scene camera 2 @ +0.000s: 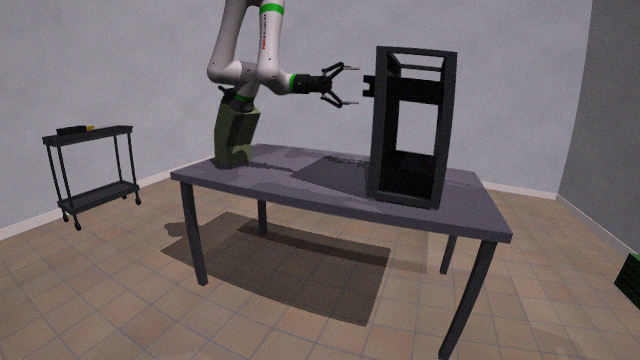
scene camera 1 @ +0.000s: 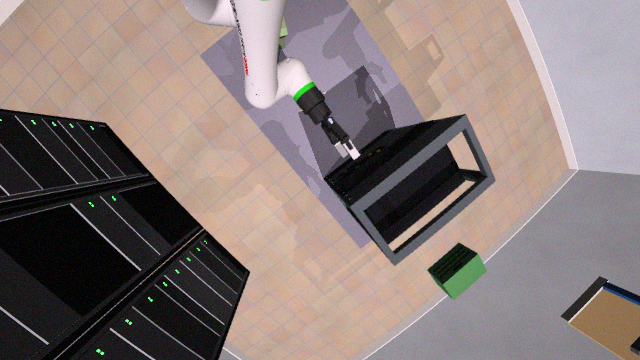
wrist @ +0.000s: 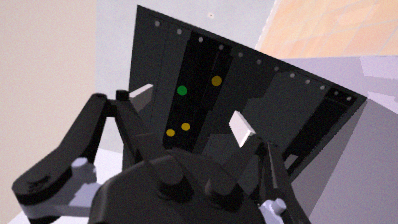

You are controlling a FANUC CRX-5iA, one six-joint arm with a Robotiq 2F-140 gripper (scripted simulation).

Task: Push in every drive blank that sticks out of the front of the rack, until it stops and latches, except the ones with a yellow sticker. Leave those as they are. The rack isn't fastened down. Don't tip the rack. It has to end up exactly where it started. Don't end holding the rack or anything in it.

Path:
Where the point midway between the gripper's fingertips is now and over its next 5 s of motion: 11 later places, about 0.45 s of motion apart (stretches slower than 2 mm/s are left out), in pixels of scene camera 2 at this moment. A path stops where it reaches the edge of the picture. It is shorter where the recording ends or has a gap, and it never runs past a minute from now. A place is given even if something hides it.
The gripper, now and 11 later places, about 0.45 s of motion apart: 358,86; 363,86; 361,84; 355,79; 363,79; 367,79; 368,79; 369,79; 371,79; 372,79; 373,80; 373,80

